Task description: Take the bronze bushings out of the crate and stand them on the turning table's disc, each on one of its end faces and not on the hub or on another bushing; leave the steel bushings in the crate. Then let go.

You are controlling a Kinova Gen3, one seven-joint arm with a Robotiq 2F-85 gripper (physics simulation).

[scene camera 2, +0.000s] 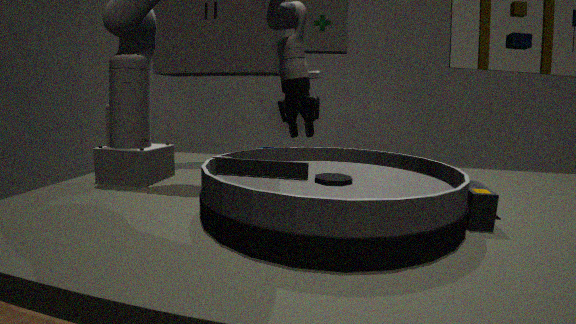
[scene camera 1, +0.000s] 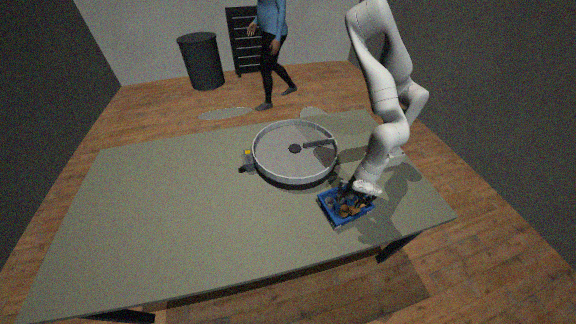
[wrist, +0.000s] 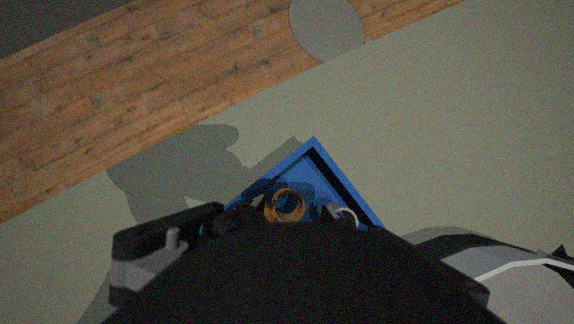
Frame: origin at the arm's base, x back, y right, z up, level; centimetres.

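Where they show: gripper, fingertip midpoint: (scene camera 2: pixel 302 137) (scene camera 1: pixel 348 204) (wrist: pixel 292 211); arm's base at its link origin: (scene camera 2: pixel 130 146).
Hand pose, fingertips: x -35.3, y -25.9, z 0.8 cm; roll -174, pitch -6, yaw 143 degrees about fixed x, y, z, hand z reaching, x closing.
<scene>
Things, the pixels of their centre, and the offset from my fingertips. "spot": a spot on its surface instead.
- blue crate at the middle of its body: (wrist: pixel 288 231) (scene camera 1: pixel 344 203) dz -6.0, dx +1.6, dy +3.4 cm
- bronze bushing at the middle of its body: (wrist: pixel 287 204) (scene camera 1: pixel 344 211) dz -6.1, dx +0.1, dy +0.4 cm
- steel bushing at the middle of its body: (wrist: pixel 337 219) (scene camera 1: pixel 329 203) dz -6.1, dx -4.7, dy +5.3 cm
- pale ring-shaped rim at a spot on its surface: (wrist: pixel 356 216) spot: dz -4.2, dx -6.5, dy +5.4 cm
- turning table's disc at the middle of its body: (scene camera 2: pixel 333 182) (scene camera 1: pixel 294 149) dz -3.3, dx -10.9, dy +37.2 cm
- dark hub at the middle of its body: (scene camera 2: pixel 333 179) (scene camera 1: pixel 294 148) dz -2.8, dx -10.9, dy +37.2 cm
- fixed bar at a spot on its surface: (scene camera 2: pixel 260 169) (scene camera 1: pixel 317 142) spot: dz -1.8, dx +1.3, dy +37.7 cm
- small box at a spot on its surface: (scene camera 2: pixel 482 207) spot: dz -4.7, dx -34.1, dy +42.0 cm
The blue crate (scene camera 1: pixel 337 221) (wrist: pixel 345 182) stands on the table. In it, a bronze bushing (scene camera 1: pixel 344 210) (wrist: pixel 302 205) stands upright, with more bronze beside it. A steel bushing (scene camera 1: pixel 329 201) is at the crate's left in scene camera 1; a pale ring-shaped rim (wrist: pixel 356 216) shows by the right finger in the wrist view. My gripper (scene camera 1: pixel 354 199) (scene camera 2: pixel 302 134) (wrist: pixel 292 211) is part open and empty, pointing down over the crate, its fingers either side of the standing bronze bushing in the wrist view. It hides other bushings. The turning table's disc (scene camera 1: pixel 275 157) (scene camera 2: pixel 395 184) bears no visible bushing.
A raised rim (scene camera 1: pixel 295 180) (scene camera 2: pixel 335 206) surrounds the disc, with a dark hub (scene camera 1: pixel 295 148) (scene camera 2: pixel 333 179) at its centre and a fixed bar (scene camera 1: pixel 318 143) (scene camera 2: pixel 260 169) reaching inward. A small box (scene camera 1: pixel 248 159) (scene camera 2: pixel 482 207) adjoins the turning table. A person (scene camera 1: pixel 272 30) is beyond the table.
</scene>
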